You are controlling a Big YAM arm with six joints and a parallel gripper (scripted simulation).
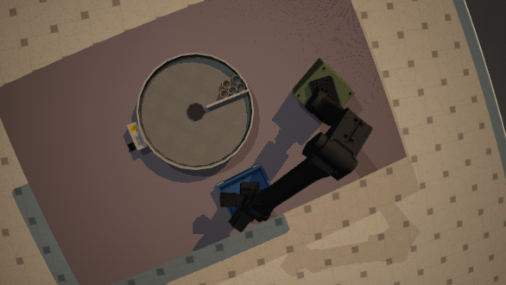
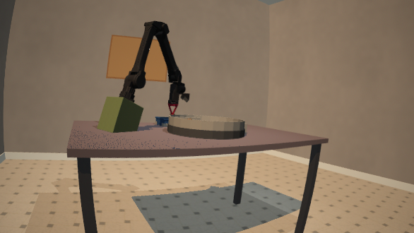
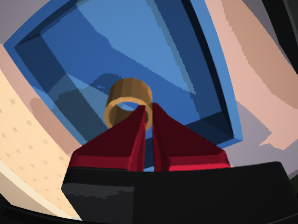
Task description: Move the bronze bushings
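My gripper is now 1 cm to the right of the blue crate and 6 cm above it. From my hand the other things lie so: turntable: 9 cm ahead, 34 cm to the right, 3 cm below.
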